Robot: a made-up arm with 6 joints. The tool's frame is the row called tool. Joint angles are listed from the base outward. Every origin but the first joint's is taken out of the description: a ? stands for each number. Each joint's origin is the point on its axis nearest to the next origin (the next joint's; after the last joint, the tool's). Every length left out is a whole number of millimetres.
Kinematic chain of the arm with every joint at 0, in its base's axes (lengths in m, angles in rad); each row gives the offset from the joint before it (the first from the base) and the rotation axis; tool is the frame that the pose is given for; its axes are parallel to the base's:
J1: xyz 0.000 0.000 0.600 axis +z
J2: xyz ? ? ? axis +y
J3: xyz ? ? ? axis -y
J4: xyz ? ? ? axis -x
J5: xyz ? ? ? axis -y
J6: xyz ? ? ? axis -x
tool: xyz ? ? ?
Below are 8 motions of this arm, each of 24 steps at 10 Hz.
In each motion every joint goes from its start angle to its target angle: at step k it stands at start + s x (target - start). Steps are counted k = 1, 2, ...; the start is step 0. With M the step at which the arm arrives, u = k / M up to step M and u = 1 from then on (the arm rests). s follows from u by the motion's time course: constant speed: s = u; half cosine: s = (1 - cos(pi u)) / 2; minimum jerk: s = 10 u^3 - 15 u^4 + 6 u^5.
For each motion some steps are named. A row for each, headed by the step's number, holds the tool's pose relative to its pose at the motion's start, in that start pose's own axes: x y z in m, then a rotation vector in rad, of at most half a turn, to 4 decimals.
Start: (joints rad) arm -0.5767 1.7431 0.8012 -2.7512 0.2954 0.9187
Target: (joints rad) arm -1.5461 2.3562 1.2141 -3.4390 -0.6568 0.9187
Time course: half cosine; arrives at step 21
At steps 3, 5, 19, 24:
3: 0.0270 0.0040 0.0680 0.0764 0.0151 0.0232
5: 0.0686 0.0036 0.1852 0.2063 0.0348 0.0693
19: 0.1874 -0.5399 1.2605 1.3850 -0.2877 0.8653
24: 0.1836 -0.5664 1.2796 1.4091 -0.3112 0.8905

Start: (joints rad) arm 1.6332 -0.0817 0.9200 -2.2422 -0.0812 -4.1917
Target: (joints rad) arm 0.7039 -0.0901 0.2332 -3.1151 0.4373 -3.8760
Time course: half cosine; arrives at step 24
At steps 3, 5, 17, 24:
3: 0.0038 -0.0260 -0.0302 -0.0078 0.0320 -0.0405
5: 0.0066 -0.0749 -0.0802 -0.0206 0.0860 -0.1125
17: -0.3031 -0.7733 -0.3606 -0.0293 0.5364 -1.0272
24: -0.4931 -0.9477 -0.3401 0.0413 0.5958 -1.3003

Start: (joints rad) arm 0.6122 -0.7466 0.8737 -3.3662 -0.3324 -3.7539
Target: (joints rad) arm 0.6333 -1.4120 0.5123 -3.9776 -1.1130 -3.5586
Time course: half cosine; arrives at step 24
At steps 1, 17, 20, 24:
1: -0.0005 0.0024 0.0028 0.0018 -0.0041 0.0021
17: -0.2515 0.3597 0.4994 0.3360 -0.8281 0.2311
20: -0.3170 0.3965 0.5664 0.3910 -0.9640 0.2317
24: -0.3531 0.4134 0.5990 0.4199 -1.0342 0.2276

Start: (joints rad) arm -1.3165 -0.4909 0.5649 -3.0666 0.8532 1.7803
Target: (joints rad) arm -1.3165 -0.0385 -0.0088 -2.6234 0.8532 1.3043
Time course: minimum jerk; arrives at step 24
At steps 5, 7, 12, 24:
5: 0.0779 -0.0401 -0.0111 0.0075 -0.0046 -0.0681
7: 0.1787 -0.1013 -0.0278 0.0153 -0.0122 -0.1598
12: 0.5106 -0.4102 -0.1076 0.0187 -0.0546 -0.5113
24: 0.7588 -0.9721 -0.2421 -0.0563 -0.1318 -0.9745

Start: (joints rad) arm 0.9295 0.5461 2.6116 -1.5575 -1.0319 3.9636
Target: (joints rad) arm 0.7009 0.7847 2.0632 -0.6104 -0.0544 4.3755
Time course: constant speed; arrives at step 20
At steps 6, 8, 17, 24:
6: -0.0112 0.2584 0.2277 -0.1625 -0.1770 0.4394
8: -0.0358 0.3346 0.3072 -0.2434 -0.2547 0.5663
17: -0.2438 0.5961 0.6497 -0.7428 -0.6803 0.9572
24: -0.3373 0.6520 0.7532 -0.9472 -0.8338 1.0062

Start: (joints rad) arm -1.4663 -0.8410 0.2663 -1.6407 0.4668 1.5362
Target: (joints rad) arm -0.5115 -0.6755 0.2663 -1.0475 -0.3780 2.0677
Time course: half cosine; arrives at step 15
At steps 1, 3, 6, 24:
1: 0.0018 0.0020 -0.0027 -0.0042 0.0036 0.0137
3: 0.0139 0.0194 -0.0239 -0.0355 0.0272 0.1211
6: 0.0266 0.0865 -0.0836 -0.1143 0.0508 0.4526
24: -0.1039 0.3016 -0.1542 -0.1982 -0.2593 1.3192

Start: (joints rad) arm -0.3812 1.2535 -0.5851 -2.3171 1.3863 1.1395
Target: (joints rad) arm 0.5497 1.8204 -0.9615 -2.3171 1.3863 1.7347
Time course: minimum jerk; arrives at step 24
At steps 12, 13, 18, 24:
12: 0.2492 -0.0964 -0.2886 -0.5467 -0.4946 -0.3622
13: 0.3008 -0.1225 -0.2993 -0.6117 -0.5606 -0.4451
18: 0.4938 -0.2530 -0.2480 -0.8047 -0.7776 -0.8502
24: 0.5409 -0.3026 -0.2036 -0.8384 -0.8246 -1.0007

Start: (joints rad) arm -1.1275 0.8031 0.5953 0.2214 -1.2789 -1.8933
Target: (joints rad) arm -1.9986 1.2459 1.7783 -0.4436 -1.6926 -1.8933
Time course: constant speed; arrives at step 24
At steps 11, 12, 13, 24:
11: -0.1485 0.0831 0.6170 0.4762 0.2504 0.0453
12: -0.1632 0.0734 0.6723 0.5117 0.2723 0.0565
13: -0.1781 0.0609 0.7268 0.5457 0.2938 0.0687
24: -0.3525 -0.2411 1.2224 0.8212 0.4822 0.2684

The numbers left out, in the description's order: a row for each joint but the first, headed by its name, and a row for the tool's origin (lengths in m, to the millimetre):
J2: 0.091 0.000 0.000
J3: 0.000 0.000 0.562
J4: 1.044 0.000 0.269
J5: 0.000 0.000 0.000
J6: 0.182 0.000 0.000
tool: 0.000 0.000 0.000

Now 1 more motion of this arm.
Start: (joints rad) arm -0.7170 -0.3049 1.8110 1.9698 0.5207 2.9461
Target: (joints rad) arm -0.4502 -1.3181 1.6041 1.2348 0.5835 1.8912
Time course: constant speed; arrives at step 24
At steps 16, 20, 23, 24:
16: -0.6196 0.8581 0.2034 0.9147 0.2505 0.7597
20: -0.8559 1.0071 0.2177 1.0846 0.4278 0.9237
23: -1.0465 1.0969 0.2141 1.1893 0.5898 1.0293
24: -1.1120 1.1225 0.2099 1.2194 0.6490 1.0603

